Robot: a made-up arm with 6 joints.
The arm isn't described. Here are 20 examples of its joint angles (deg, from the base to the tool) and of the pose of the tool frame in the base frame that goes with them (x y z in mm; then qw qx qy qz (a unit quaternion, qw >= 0)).
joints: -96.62 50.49 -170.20 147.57 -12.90 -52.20
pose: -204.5 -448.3 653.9 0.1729 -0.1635 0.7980 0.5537
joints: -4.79 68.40 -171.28 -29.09 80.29 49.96
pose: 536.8 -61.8 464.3 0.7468 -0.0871 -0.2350 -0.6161
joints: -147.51 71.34 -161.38 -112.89 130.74 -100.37
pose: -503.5 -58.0 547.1 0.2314 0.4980 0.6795 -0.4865
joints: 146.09 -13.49 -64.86 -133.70 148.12 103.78
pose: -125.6 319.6 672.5 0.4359 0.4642 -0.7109 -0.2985
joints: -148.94 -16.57 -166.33 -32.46 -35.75 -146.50
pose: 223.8 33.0 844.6 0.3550 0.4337 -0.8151 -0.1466
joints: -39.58 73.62 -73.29 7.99 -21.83 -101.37
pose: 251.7 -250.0 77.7 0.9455 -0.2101 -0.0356 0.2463
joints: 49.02 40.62 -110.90 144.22 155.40 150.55
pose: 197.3 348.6 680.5 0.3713 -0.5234 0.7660 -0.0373
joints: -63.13 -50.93 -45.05 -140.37 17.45 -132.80
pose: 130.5 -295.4 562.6 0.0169 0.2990 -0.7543 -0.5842
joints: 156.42 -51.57 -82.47 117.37 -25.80 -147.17
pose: -67.4 222.0 765.5 0.2923 0.7716 -0.2958 0.4813
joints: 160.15 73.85 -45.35 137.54 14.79 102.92
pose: 29.8 121.5 21.6 0.6021 0.0380 -0.1139 -0.7894
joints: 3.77 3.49 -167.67 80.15 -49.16 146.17
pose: -60.9 -198.5 830.7 0.3765 -0.7633 -0.4695 -0.2348
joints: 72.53 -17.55 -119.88 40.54 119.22 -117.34
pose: -74.9 265.7 761.3 0.0867 -0.1852 0.2313 -0.9511
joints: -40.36 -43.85 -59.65 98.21 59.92 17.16
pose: 225.9 -171.0 780.3 0.4290 0.7629 -0.2046 -0.4382
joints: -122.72 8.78 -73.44 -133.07 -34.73 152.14
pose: -107.4 -275.4 342.6 0.2550 -0.0313 -0.3352 -0.9064
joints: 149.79 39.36 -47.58 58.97 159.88 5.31
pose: -264.8 -34.6 328.6 0.0932 -0.8488 0.5050 0.1255
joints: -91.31 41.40 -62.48 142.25 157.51 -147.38
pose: 32.6 -420.0 398.4 0.1776 -0.0073 -0.9841 -0.0074
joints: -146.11 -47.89 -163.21 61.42 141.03 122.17
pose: 282.9 -21.0 745.0 0.2637 -0.0896 0.4856 0.8286
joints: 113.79 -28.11 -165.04 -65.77 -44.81 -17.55
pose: -85.9 -235.7 815.5 0.2974 -0.3955 0.8338 0.2447
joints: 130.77 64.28 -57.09 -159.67 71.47 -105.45
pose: -127.7 233.8 2.5 0.8451 0.4905 0.1598 0.1406
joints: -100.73 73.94 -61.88 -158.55 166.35 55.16
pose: -231.8 -275.2 211.9 0.1687 -0.9081 0.3808 -0.0438
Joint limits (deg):
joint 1: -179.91..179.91
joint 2: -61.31..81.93
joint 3: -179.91..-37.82
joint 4: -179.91..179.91
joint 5: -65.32..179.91
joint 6: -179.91..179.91
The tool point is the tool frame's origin. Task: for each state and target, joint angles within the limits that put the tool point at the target. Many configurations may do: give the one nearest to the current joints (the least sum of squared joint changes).
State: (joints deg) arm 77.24 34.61 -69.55 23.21 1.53 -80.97
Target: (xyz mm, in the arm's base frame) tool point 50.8 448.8 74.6
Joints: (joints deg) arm 82.63 79.18 -101.73 23.66 13.66 -88.68
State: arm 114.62 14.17 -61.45 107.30 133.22 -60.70
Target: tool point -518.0 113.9 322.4
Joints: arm 155.39 46.21 -84.48 119.39 100.18 -64.07
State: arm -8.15 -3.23 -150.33 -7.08 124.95 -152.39
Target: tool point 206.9 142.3 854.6
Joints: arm 21.06 -0.10 -155.16 11.56 107.35 -156.42
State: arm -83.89 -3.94 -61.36 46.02 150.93 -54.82
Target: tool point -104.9 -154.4 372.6
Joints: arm -125.73 -1.68 -60.38 3.86 149.32 -59.46
